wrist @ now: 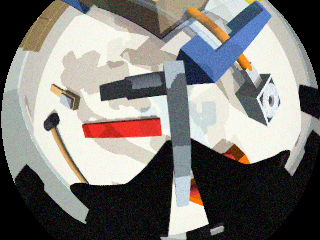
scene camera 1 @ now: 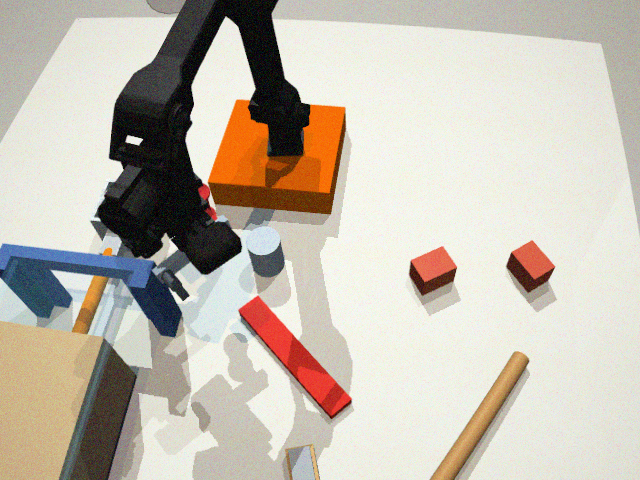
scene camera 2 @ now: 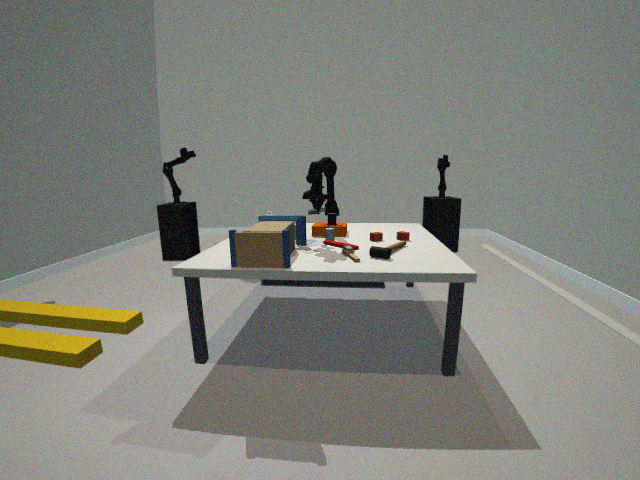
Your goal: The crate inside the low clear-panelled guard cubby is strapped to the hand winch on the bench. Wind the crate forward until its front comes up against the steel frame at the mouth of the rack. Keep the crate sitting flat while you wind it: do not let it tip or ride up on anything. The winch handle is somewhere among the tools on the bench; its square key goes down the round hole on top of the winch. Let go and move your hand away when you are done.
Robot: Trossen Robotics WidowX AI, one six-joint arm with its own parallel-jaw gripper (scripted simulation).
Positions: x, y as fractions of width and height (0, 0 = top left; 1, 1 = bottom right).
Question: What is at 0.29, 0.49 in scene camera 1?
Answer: My gripper.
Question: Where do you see a flat red bar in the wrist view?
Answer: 0.47, 0.53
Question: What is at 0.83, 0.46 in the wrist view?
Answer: A grey winch.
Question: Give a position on a flat red bar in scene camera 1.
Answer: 0.51, 0.82
